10 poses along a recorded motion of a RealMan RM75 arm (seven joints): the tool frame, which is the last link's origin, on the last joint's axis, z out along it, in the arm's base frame.
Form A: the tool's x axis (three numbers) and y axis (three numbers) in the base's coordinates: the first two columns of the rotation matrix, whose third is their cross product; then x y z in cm.
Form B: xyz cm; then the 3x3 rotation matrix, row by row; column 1 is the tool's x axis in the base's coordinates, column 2 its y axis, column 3 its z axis. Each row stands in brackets. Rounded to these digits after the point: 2 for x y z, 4 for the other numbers.
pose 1, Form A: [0.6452 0.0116 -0.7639 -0.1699 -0.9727 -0.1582 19.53 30.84 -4.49]
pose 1, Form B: [19.53 30.84 -4.49], [[0.6452 -0.1699 -0.7449], [0.0116 -0.9727 0.2319], [-0.7639 -0.1582 -0.6256]]
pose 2, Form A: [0.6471 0.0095 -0.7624 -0.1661 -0.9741 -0.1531 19.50 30.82 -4.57]
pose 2, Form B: [19.50 30.82 -4.57], [[0.6471 -0.1661 -0.7441], [0.0095 -0.9741 0.2257], [-0.7624 -0.1531 -0.6288]]
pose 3, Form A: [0.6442 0.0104 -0.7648 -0.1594 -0.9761 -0.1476 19.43 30.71 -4.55]
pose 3, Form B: [19.43 30.71 -4.55], [[0.6442 -0.1594 -0.7481], [0.0104 -0.9761 0.2170], [-0.7648 -0.1476 -0.6271]]
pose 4, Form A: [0.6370 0.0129 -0.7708 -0.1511 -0.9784 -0.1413 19.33 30.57 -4.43]
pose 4, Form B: [19.33 30.57 -4.43], [[0.6370 -0.1511 -0.7560], [0.0129 -0.9784 0.2065], [-0.7708 -0.1413 -0.6213]]
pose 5, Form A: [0.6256 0.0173 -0.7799 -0.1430 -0.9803 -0.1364 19.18 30.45 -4.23]
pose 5, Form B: [19.18 30.45 -4.23], [[0.6256 -0.1430 -0.7669], [0.0173 -0.9803 0.1969], [-0.7799 -0.1364 -0.6108]]
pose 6, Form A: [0.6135 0.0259 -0.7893 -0.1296 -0.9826 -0.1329 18.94 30.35 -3.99]
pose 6, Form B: [18.94 30.35 -3.99], [[0.6135 -0.1296 -0.7790], [0.0259 -0.9826 0.1838], [-0.7893 -0.1329 -0.5995]]
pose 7, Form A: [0.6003 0.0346 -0.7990 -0.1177 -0.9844 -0.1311 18.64 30.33 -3.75]
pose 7, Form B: [18.64 30.33 -3.75], [[0.6003 -0.1177 -0.7911], [0.0346 -0.9844 0.1727], [-0.7990 -0.1311 -0.5869]]
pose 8, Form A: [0.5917 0.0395 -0.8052 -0.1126 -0.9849 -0.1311 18.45 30.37 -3.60]
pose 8, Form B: [18.45 30.37 -3.60], [[0.5917 -0.1126 -0.7982], [0.0395 -0.9849 0.1682], [-0.8052 -0.1311 -0.5783]]
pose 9, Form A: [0.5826 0.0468 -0.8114 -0.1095 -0.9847 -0.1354 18.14 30.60 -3.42]
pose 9, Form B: [18.14 30.60 -3.42], [[0.5826 -0.1095 -0.8053], [0.0468 -0.9847 0.1677], [-0.8114 -0.1354 -0.5686]]
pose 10, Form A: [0.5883 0.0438 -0.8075 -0.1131 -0.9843 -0.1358 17.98 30.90 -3.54]
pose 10, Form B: [17.98 30.90 -3.54], [[0.5883 -0.1131 -0.8008], [0.0438 -0.9843 0.1712], [-0.8075 -0.1358 -0.5741]]
